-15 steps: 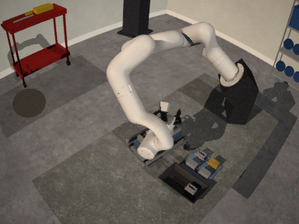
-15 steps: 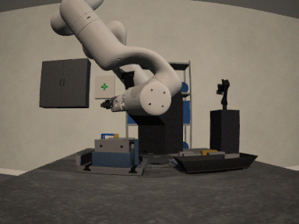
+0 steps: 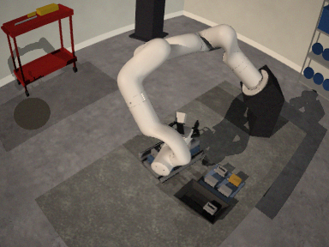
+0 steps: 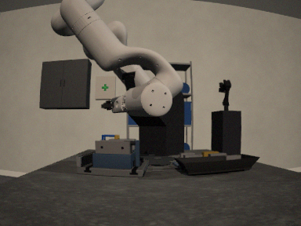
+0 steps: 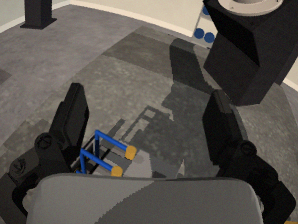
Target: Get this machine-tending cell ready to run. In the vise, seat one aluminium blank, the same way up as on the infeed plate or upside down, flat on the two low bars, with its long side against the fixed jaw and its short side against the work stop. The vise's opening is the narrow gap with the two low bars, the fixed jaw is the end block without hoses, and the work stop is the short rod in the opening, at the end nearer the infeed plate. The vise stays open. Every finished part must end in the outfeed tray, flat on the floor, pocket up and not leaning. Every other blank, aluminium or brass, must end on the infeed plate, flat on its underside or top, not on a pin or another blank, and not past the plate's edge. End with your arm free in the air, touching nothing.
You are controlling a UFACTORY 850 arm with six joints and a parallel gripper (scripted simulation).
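The brass blank lies 330 mm to the left of my hand, 190 mm below it and 50 mm ahead of it. From my hand the other things lie so: vise: 180 mm below, 70 mm ahead, 20 mm to the right.
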